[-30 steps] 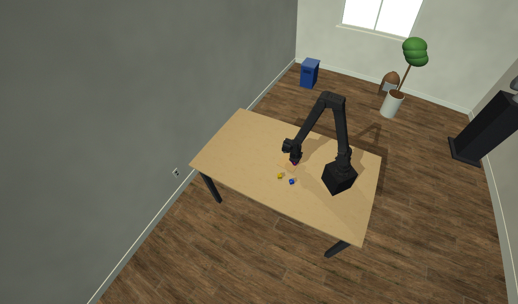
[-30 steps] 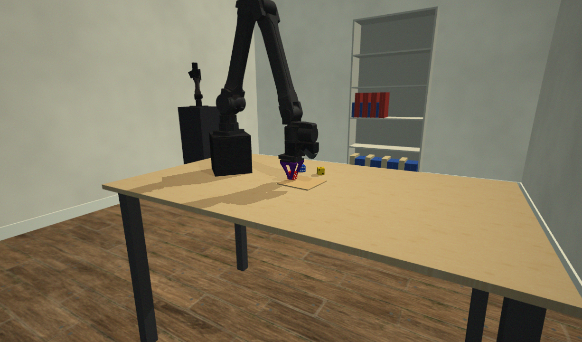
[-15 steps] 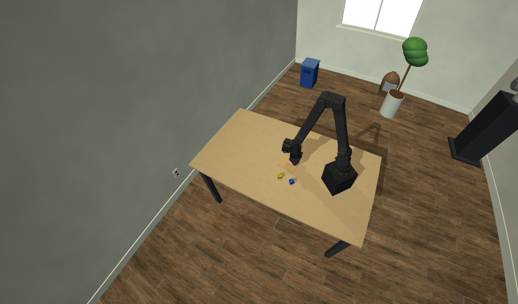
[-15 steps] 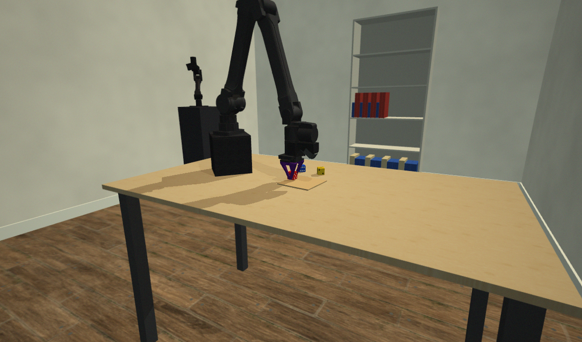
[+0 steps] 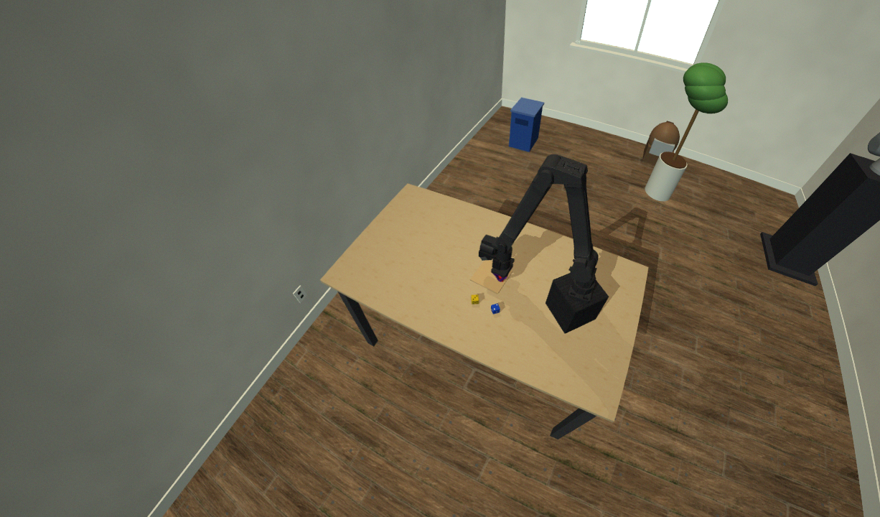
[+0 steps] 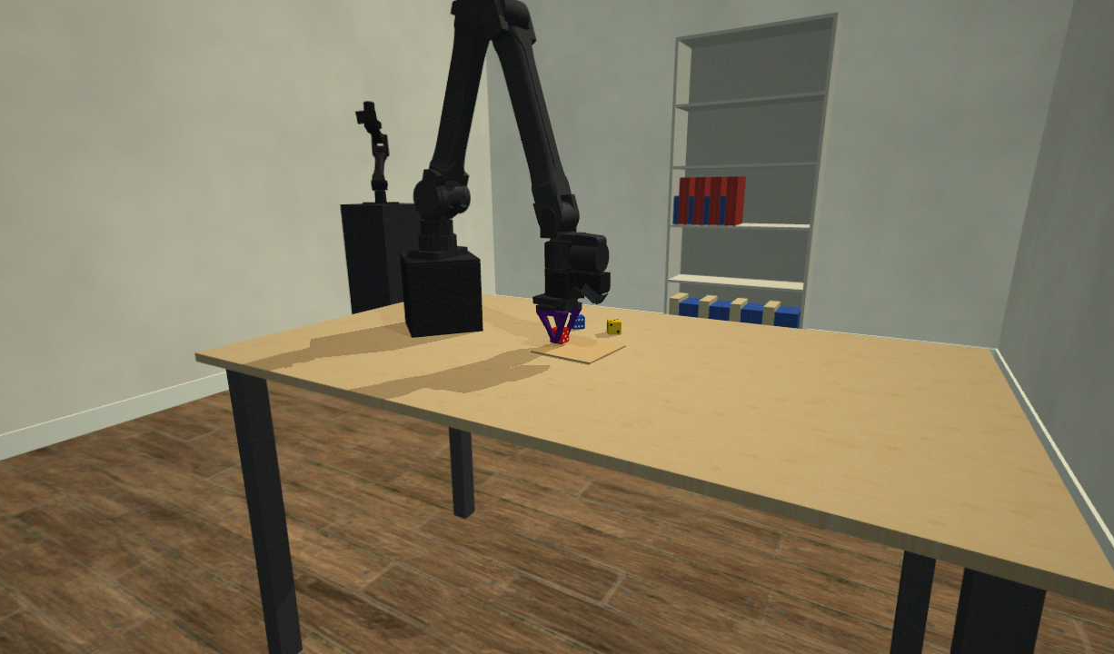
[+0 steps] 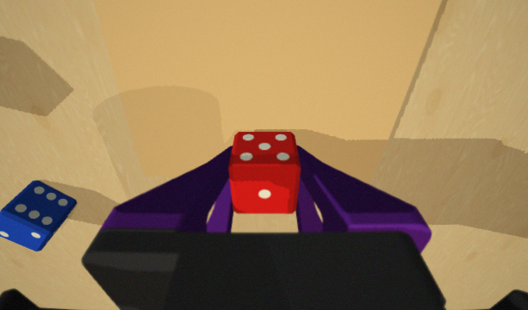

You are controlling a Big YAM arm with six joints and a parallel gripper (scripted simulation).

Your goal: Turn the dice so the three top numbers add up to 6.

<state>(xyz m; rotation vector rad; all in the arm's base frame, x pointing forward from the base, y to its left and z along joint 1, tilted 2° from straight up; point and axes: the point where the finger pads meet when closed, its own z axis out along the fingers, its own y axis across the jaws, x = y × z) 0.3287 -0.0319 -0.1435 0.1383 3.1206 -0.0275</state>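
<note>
Now: hand 10 mm below the red die. From my hand the other things lie so: blue die: 30 mm behind, 160 mm to the left; yellow die: 60 mm ahead, 150 mm to the left; tan mat: 50 mm ahead, 20 mm below.
</note>
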